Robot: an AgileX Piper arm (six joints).
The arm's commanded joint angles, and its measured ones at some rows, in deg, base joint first. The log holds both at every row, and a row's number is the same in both.
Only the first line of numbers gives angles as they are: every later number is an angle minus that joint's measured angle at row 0.
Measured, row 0:
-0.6, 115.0, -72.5, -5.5, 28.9, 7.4
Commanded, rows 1 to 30:
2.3, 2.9, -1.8, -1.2, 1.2, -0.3
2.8, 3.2, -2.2, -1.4, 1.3, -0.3
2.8, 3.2, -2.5, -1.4, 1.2, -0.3
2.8, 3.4, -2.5, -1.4, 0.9, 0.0
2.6, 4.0, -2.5, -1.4, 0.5, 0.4
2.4, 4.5, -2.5, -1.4, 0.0, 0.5
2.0, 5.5, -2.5, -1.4, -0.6, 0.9
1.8, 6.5, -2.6, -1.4, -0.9, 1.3
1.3, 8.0, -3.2, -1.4, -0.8, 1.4
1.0, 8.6, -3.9, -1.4, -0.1, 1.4
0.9, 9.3, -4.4, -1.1, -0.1, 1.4
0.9, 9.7, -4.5, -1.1, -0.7, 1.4
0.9, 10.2, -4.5, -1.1, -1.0, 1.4
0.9, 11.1, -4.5, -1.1, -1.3, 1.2
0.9, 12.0, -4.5, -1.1, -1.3, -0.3
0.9, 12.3, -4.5, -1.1, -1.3, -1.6
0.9, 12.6, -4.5, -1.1, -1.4, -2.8
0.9, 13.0, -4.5, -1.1, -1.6, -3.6
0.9, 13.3, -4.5, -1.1, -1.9, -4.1
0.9, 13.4, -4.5, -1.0, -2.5, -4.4
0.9, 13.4, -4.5, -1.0, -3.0, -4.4
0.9, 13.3, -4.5, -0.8, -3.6, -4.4
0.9, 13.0, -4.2, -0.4, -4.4, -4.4
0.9, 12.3, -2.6, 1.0, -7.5, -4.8
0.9, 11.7, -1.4, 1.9, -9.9, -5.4
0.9, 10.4, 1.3, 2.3, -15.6, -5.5
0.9, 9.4, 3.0, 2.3, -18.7, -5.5
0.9, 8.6, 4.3, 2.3, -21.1, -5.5
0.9, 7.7, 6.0, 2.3, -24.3, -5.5
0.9, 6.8, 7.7, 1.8, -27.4, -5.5
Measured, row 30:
1.0, 8.5, 1.5, 1.8, -20.0, -4.9
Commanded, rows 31 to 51:
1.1, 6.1, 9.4, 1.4, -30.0, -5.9
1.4, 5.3, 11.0, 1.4, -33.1, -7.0
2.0, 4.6, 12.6, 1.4, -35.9, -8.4
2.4, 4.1, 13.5, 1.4, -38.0, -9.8
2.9, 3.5, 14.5, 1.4, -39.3, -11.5
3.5, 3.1, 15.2, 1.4, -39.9, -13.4
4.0, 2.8, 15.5, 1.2, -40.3, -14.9
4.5, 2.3, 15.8, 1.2, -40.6, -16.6
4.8, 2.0, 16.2, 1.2, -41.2, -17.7
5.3, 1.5, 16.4, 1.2, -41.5, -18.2
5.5, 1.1, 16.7, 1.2, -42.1, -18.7
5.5, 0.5, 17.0, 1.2, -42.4, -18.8
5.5, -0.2, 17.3, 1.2, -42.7, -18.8
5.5, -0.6, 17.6, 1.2, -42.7, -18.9
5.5, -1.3, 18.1, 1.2, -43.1, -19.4
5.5, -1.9, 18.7, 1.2, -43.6, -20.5
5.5, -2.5, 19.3, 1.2, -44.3, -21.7
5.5, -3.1, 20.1, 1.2, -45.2, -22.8
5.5, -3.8, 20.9, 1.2, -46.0, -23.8
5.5, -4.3, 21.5, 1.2, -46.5, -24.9
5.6, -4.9, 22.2, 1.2, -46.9, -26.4
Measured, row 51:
5.4, -2.5, 19.7, 1.4, -44.1, -21.6
